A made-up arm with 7 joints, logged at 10 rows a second.
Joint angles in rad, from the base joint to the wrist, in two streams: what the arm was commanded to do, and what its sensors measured. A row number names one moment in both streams.
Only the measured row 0 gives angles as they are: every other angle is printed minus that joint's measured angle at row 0.
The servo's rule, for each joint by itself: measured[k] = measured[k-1] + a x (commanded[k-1-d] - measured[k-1]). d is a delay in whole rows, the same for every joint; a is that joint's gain. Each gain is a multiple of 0.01, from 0.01 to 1. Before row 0 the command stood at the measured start. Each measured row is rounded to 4 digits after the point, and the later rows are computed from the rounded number. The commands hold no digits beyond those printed.
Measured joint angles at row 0:
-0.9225 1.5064 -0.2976 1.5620 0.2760 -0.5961 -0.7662
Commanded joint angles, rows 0 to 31:
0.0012 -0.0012 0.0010 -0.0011 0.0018 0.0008 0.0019
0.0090 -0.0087 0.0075 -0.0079 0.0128 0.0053 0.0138
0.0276 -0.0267 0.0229 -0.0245 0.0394 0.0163 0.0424
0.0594 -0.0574 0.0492 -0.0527 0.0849 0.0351 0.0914
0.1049 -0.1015 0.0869 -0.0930 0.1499 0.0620 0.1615
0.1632 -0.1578 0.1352 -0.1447 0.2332 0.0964 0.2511
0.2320 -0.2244 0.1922 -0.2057 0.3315 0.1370 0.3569
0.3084 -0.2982 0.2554 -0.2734 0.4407 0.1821 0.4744
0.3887 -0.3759 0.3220 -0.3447 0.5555 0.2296 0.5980
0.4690 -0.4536 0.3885 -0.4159 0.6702 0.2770 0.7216
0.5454 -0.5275 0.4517 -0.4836 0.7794 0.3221 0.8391
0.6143 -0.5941 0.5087 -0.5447 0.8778 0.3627 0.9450
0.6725 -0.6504 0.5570 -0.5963 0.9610 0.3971 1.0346
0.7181 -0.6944 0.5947 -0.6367 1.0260 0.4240 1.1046
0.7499 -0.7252 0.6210 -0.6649 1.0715 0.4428 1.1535
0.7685 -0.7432 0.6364 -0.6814 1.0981 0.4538 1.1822
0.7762 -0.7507 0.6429 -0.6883 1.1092 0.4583 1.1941
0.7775 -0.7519 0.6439 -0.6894 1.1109 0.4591 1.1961
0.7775 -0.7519 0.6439 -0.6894 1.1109 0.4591 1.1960
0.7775 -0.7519 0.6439 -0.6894 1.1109 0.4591 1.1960
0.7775 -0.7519 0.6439 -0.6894 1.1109 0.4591 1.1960
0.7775 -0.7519 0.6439 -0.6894 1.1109 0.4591 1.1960
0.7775 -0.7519 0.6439 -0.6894 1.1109 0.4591 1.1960
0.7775 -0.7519 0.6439 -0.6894 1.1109 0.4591 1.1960
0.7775 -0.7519 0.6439 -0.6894 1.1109 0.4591 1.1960
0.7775 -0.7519 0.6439 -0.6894 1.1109 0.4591 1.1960
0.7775 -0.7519 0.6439 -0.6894 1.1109 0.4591 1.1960
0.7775 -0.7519 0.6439 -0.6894 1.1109 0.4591 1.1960
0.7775 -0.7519 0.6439 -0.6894 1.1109 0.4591 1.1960
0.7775 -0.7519 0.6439 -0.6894 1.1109 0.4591 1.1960
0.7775 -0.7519 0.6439 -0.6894 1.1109 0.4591 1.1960
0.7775 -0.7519 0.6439 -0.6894 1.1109 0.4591 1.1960
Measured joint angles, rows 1 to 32:
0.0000 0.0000 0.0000 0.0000 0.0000 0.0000 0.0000
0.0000 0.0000 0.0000 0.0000 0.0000 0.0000 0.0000
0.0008 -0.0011 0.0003 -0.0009 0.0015 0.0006 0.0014
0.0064 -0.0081 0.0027 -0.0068 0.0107 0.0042 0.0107
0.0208 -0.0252 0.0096 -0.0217 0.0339 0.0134 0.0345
0.0470 -0.0548 0.0231 -0.0477 0.0752 0.0299 0.0772
0.0864 -0.0978 0.0448 -0.0858 0.1357 0.0543 0.1404
0.1386 -0.1530 0.0755 -0.1353 0.2147 0.0863 0.2234
0.2021 -0.2187 0.1152 -0.1944 0.3093 0.1248 0.3235
0.2744 -0.2918 0.1629 -0.2608 0.4157 0.1683 0.4367
0.3521 -0.3692 0.2170 -0.3313 0.5289 0.2149 0.5577
0.4316 -0.4468 0.2753 -0.4024 0.6434 0.2621 0.6806
0.5090 -0.5210 0.3353 -0.4706 0.7536 0.3077 0.7995
0.5806 -0.5883 0.3943 -0.5328 0.8542 0.3495 0.9086
0.6431 -0.6454 0.4496 -0.5861 0.9407 0.3857 1.0031
0.6941 -0.6905 0.4989 -0.6286 1.0098 0.4148 1.0792
0.7320 -0.7224 0.5404 -0.6591 1.0598 0.4361 1.1349
0.7568 -0.7415 0.5730 -0.6778 1.0908 0.4496 1.1704
0.7700 -0.7500 0.5968 -0.6866 1.1057 0.4562 1.1882
0.7751 -0.7517 0.6128 -0.6890 1.1099 0.4584 1.1941
0.7767 -0.7519 0.6234 -0.6893 1.1107 0.4589 1.1955
0.7772 -0.7519 0.6304 -0.6894 1.1109 0.4591 1.1959
0.7774 -0.7519 0.6350 -0.6894 1.1109 0.4591 1.1960
0.7775 -0.7519 0.6380 -0.6894 1.1109 0.4591 1.1960
0.7775 -0.7519 0.6400 -0.6894 1.1109 0.4591 1.1960
0.7775 -0.7519 0.6413 -0.6894 1.1109 0.4591 1.1960
0.7775 -0.7519 0.6422 -0.6894 1.1109 0.4591 1.1960
0.7775 -0.7519 0.6428 -0.6894 1.1109 0.4591 1.1960
0.7775 -0.7519 0.6432 -0.6894 1.1109 0.4591 1.1960
0.7775 -0.7519 0.6434 -0.6894 1.1109 0.4591 1.1960
0.7775 -0.7519 0.6436 -0.6894 1.1109 0.4591 1.1960
0.7775 -0.7519 0.6437 -0.6894 1.1109 0.4591 1.1960
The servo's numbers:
d 2
a 0.68 0.92 0.34 0.84 0.81 0.76 0.75

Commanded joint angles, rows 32 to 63:
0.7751 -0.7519 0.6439 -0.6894 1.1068 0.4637 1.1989
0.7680 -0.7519 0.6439 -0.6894 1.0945 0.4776 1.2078
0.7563 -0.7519 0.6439 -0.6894 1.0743 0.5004 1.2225
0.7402 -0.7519 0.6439 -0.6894 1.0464 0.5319 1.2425
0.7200 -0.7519 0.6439 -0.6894 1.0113 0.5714 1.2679
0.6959 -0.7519 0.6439 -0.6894 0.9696 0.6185 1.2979
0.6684 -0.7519 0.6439 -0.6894 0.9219 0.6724 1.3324
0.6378 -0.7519 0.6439 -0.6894 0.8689 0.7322 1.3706
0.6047 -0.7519 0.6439 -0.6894 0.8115 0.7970 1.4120
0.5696 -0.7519 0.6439 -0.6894 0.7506 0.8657 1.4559
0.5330 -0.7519 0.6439 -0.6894 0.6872 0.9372 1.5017
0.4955 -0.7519 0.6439 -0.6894 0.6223 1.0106 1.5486
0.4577 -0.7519 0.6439 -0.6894 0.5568 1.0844 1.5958
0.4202 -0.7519 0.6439 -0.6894 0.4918 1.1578 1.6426
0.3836 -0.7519 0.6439 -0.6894 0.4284 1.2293 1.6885
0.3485 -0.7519 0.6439 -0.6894 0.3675 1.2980 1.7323
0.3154 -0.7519 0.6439 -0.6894 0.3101 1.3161 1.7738
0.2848 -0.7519 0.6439 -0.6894 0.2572 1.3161 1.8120
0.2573 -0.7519 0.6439 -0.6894 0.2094 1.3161 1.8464
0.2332 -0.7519 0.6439 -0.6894 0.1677 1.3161 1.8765
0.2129 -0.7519 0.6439 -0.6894 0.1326 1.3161 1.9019
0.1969 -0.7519 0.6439 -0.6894 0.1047 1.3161 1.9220
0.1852 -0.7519 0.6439 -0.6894 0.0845 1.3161 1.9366
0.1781 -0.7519 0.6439 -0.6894 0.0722 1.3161 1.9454
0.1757 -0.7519 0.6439 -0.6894 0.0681 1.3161 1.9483
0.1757 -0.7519 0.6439 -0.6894 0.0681 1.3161 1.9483
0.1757 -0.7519 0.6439 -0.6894 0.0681 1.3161 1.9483
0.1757 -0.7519 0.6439 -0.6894 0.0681 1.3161 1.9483
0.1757 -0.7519 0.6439 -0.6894 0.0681 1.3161 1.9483
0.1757 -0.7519 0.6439 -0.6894 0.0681 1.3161 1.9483
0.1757 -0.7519 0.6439 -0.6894 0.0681 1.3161 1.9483
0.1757 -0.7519 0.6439 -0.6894 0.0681 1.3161 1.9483
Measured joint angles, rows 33 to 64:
0.7775 -0.7519 0.6438 -0.6894 1.1109 0.4591 1.1960
0.7775 -0.7519 0.6438 -0.6894 1.1109 0.4591 1.1960
0.7759 -0.7519 0.6438 -0.6894 1.1076 0.4626 1.1982
0.7705 -0.7519 0.6438 -0.6894 1.0970 0.4740 1.2054
0.7608 -0.7519 0.6438 -0.6894 1.0786 0.4941 1.2182
0.7468 -0.7519 0.6438 -0.6894 1.0525 0.5228 1.2364
0.7286 -0.7519 0.6438 -0.6894 1.0191 0.5597 1.2600
0.7064 -0.7519 0.6438 -0.6894 0.9790 0.6044 1.2884
0.6806 -0.7519 0.6438 -0.6894 0.9327 0.6561 1.3214
0.6515 -0.7519 0.6438 -0.6894 0.8810 0.7139 1.3583
0.6197 -0.7519 0.6438 -0.6894 0.8247 0.7771 1.3986
0.5856 -0.7519 0.6438 -0.6894 0.7647 0.8444 1.4416
0.5498 -0.7519 0.6438 -0.6894 0.7019 0.9149 1.4867
0.5129 -0.7519 0.6438 -0.6894 0.6374 0.9876 1.5331
0.4754 -0.7519 0.6438 -0.6894 0.5721 1.0612 1.5801
0.4379 -0.7519 0.6438 -0.6894 0.5071 1.1346 1.6270
0.4010 -0.7519 0.6438 -0.6894 0.4434 1.2066 1.6731
0.3653 -0.7519 0.6438 -0.6894 0.3819 1.2761 1.7175
0.3314 -0.7519 0.6438 -0.6894 0.3237 1.3065 1.7597
0.2997 -0.7519 0.6438 -0.6894 0.2698 1.3138 1.7989
0.2709 -0.7519 0.6438 -0.6894 0.2209 1.3155 1.8345
0.2453 -0.7519 0.6438 -0.6894 0.1778 1.3160 1.8660
0.2233 -0.7519 0.6438 -0.6894 0.1412 1.3161 1.8929
0.2053 -0.7519 0.6438 -0.6894 0.1116 1.3161 1.9147
0.1916 -0.7519 0.6438 -0.6894 0.0896 1.3161 1.9311
0.1824 -0.7519 0.6438 -0.6894 0.0755 1.3161 1.9418
0.1778 -0.7519 0.6438 -0.6894 0.0695 1.3161 1.9467
0.1764 -0.7519 0.6438 -0.6894 0.0684 1.3161 1.9479
0.1759 -0.7519 0.6438 -0.6894 0.0682 1.3161 1.9482
0.1758 -0.7519 0.6438 -0.6894 0.0681 1.3161 1.9483
0.1757 -0.7519 0.6438 -0.6894 0.0681 1.3161 1.9483
0.1757 -0.7519 0.6438 -0.6894 0.0681 1.3161 1.9483

